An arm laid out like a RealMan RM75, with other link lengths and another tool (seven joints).
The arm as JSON. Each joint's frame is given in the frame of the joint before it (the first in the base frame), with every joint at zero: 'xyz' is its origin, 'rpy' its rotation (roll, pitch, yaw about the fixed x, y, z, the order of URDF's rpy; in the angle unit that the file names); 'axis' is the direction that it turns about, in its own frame. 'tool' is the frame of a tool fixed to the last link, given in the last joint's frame.
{
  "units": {
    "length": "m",
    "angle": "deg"
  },
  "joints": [
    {
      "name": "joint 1",
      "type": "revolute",
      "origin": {
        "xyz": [
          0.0,
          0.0,
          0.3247
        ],
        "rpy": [
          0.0,
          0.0,
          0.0
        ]
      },
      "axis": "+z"
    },
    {
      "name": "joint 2",
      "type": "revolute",
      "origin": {
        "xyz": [
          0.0,
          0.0,
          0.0
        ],
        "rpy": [
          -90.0,
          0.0,
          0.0
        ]
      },
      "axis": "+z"
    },
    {
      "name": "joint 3",
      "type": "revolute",
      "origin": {
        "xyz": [
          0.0,
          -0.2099,
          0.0
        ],
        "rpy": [
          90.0,
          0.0,
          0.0
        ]
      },
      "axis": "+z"
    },
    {
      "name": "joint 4",
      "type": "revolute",
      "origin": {
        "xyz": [
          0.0,
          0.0,
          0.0
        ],
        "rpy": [
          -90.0,
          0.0,
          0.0
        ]
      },
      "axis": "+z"
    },
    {
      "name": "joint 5",
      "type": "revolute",
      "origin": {
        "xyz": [
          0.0,
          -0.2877,
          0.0
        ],
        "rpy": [
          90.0,
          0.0,
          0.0
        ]
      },
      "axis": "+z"
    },
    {
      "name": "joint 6",
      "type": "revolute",
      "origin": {
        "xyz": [
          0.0,
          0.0,
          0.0
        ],
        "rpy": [
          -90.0,
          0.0,
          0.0
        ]
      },
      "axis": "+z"
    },
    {
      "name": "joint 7",
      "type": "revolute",
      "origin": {
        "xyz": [
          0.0,
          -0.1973,
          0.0
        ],
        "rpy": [
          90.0,
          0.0,
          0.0
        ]
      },
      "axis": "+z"
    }
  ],
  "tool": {
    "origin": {
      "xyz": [
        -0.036,
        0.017,
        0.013
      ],
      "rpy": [
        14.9,
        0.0,
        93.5
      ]
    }
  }
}
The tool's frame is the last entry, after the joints.
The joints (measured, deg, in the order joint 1, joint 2, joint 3, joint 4, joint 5, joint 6, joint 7), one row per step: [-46.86, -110.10, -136.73, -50.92, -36.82, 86.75, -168.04]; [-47.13, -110.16, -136.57, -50.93, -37.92, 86.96, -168.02]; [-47.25, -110.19, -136.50, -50.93, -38.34, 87.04, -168.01]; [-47.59, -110.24, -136.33, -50.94, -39.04, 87.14, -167.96]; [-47.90, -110.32, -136.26, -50.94, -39.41, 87.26, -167.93]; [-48.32, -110.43, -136.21, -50.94, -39.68, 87.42, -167.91]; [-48.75, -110.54, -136.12, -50.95, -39.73, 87.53, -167.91]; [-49.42, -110.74, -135.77, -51.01, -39.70, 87.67, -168.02]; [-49.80, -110.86, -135.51, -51.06, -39.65, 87.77, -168.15]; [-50.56, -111.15, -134.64, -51.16, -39.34, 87.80, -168.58]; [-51.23, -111.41, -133.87, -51.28, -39.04, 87.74, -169.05]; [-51.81, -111.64, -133.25, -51.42, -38.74, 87.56, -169.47]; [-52.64, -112.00, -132.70, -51.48, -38.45, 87.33, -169.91]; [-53.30, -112.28, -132.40, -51.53, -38.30, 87.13, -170.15]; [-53.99, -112.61, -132.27, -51.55, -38.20, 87.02, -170.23]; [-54.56, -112.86, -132.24, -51.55, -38.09, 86.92, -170.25]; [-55.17, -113.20, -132.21, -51.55, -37.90, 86.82, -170.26]
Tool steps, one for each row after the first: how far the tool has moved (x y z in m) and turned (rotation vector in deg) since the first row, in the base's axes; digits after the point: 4 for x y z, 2 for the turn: [0.0065, 0.0006, -0.0012, -0.19, -0.99, -0.68]; [0.0091, 0.0008, -0.0018, -0.27, -1.37, -0.95]; [0.0146, 0.0016, -0.0028, -0.42, -1.94, -1.62]; [0.0187, 0.0021, -0.0037, -0.60, -2.30, -2.08]; [0.0233, 0.0026, -0.0048, -0.85, -2.61, -2.61]; [0.0273, 0.0031, -0.0060, -1.09, -2.69, -3.08]; [0.0334, 0.0038, -0.0084, -1.56, -2.58, -3.78]; [0.0369, 0.0040, -0.0099, -1.88, -2.47, -4.14]; [0.0433, 0.0043, -0.0143, -2.60, -1.87, -4.75]; [0.0490, 0.0049, -0.0179, -3.11, -1.31, -5.24]; [0.0539, 0.0060, -0.0208, -3.37, -0.80, -5.66]; [0.0608, 0.0073, -0.0247, -3.67, -0.44, -6.25]; [0.0666, 0.0084, -0.0274, -3.81, -0.29, -6.81]; [0.0727, 0.0092, -0.0302, -4.02, -0.30, -7.48]; [0.0775, 0.0100, -0.0321, -4.13, -0.31, -8.02]; [0.0825, 0.0105, -0.0348, -4.33, -0.29, -8.60]
